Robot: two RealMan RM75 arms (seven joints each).
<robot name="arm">
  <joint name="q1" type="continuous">
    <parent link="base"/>
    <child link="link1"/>
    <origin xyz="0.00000 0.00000 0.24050" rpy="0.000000 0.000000 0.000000"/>
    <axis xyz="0 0 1"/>
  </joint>
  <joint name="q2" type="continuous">
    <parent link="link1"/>
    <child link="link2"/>
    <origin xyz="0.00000 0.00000 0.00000" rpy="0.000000 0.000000 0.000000"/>
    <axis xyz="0 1 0"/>
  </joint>
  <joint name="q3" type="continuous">
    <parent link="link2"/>
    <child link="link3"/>
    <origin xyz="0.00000 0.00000 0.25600" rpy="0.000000 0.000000 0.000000"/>
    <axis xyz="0 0 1"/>
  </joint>
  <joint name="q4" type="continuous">
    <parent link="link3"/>
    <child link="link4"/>
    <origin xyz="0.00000 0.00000 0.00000" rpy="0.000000 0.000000 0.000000"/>
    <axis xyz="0 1 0"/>
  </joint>
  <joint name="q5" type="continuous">
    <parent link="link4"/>
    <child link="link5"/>
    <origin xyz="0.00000 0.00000 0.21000" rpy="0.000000 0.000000 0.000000"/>
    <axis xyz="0 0 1"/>
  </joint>
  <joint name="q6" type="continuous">
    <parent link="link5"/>
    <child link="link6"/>
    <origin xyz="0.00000 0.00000 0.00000" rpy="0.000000 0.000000 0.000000"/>
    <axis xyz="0 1 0"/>
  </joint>
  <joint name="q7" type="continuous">
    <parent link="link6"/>
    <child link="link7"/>
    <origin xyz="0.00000 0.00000 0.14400" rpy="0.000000 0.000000 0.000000"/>
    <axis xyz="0 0 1"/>
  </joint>
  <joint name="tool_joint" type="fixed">
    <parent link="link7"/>
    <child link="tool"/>
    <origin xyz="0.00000 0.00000 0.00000" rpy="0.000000 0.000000 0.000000"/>
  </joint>
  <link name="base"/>
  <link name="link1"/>
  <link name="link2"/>
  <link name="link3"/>
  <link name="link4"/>
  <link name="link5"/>
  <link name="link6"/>
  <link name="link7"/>
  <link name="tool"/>
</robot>
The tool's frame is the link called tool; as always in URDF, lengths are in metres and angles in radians. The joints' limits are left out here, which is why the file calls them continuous.
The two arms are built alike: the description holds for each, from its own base.
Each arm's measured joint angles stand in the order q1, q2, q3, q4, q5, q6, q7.
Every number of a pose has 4 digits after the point. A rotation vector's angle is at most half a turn.
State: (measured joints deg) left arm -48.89 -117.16 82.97 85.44 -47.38 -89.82 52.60; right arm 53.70 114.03 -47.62 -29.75 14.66 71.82 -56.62
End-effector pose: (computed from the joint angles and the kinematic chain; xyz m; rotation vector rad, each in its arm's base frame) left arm -0.0314 0.3607 0.0001 -2.9083 0.0936 0.2241; right arm 0.2636 0.4127 0.0032 -2.5504 1.0033 -0.6043
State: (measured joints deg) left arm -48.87 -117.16 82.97 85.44 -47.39 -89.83 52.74; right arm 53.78 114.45 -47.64 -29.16 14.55 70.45 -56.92
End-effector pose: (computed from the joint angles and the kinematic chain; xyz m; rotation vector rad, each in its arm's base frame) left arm -0.0315 0.3606 0.0001 -2.9086 0.0967 0.2245; right arm 0.2639 0.4131 -0.0014 -2.5495 0.9892 -0.6011
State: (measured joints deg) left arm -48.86 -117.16 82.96 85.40 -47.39 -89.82 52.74; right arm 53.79 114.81 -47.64 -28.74 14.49 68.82 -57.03
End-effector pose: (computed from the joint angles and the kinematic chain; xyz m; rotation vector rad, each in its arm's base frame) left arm -0.0317 0.3607 0.0000 -2.9087 0.0955 0.2246; right arm 0.2644 0.4145 -0.0047 -2.5406 0.9756 -0.5928
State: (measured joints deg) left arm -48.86 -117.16 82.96 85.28 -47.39 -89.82 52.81; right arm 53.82 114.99 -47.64 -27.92 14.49 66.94 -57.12
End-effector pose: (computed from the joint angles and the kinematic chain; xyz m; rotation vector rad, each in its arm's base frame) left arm -0.0321 0.3608 -0.0002 -2.9097 0.0948 0.2259; right arm 0.2660 0.4159 -0.0077 -2.5288 0.9655 -0.5850
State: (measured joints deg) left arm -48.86 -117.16 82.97 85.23 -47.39 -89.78 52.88; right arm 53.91 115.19 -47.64 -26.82 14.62 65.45 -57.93
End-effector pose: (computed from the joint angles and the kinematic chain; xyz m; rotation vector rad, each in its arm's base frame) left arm -0.0323 0.3609 -0.0003 -2.9097 0.0958 0.2261; right arm 0.2675 0.4156 -0.0121 -2.5332 0.9486 -0.5831
